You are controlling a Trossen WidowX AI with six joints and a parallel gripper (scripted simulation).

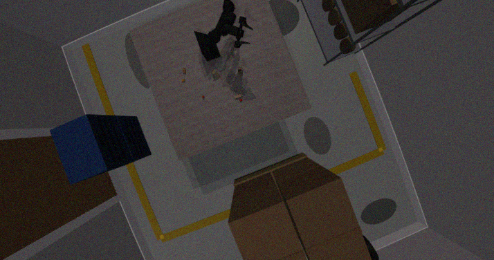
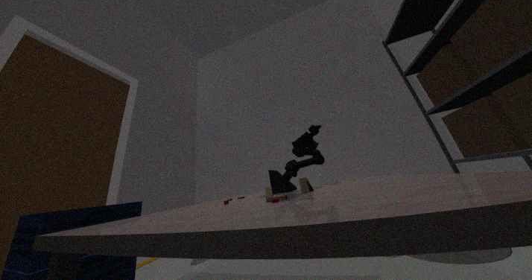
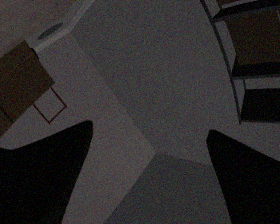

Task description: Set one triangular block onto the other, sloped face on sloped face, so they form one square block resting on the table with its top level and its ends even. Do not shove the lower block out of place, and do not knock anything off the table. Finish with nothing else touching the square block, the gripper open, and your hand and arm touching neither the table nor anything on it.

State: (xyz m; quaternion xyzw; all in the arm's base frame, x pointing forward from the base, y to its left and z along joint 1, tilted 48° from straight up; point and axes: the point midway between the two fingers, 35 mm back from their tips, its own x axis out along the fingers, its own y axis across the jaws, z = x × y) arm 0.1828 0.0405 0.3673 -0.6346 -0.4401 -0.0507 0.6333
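The tan triangular block lies 34 cm to the right of my gripper tip, 29 cm below it and 7 cm ahead of it.
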